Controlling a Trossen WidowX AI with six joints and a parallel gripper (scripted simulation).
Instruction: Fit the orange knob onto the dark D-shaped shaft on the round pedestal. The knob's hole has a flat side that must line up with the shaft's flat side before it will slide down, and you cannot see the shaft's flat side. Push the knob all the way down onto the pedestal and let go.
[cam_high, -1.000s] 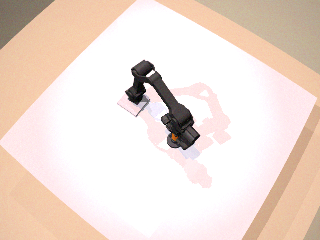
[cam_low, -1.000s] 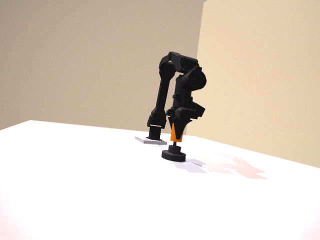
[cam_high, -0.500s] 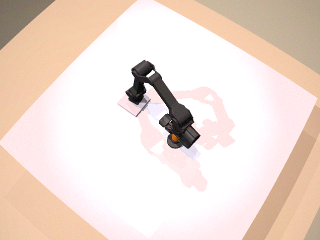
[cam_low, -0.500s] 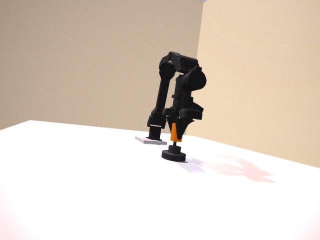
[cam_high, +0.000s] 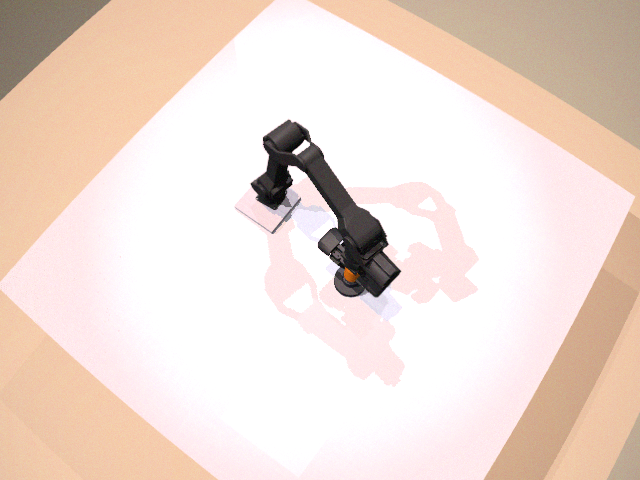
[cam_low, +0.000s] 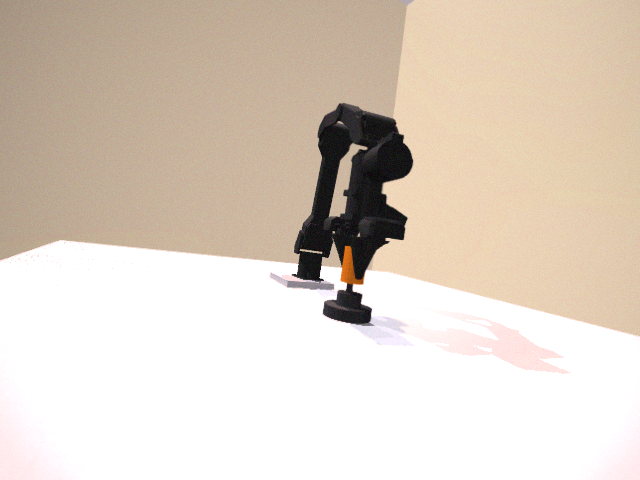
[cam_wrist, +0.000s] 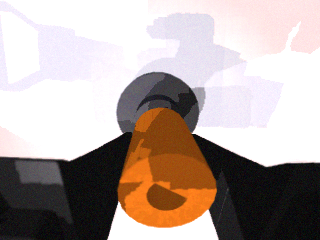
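Now: the orange knob 20 mm above my gripper tip. Also, from my gripper tip: pedestal 40 mm below.
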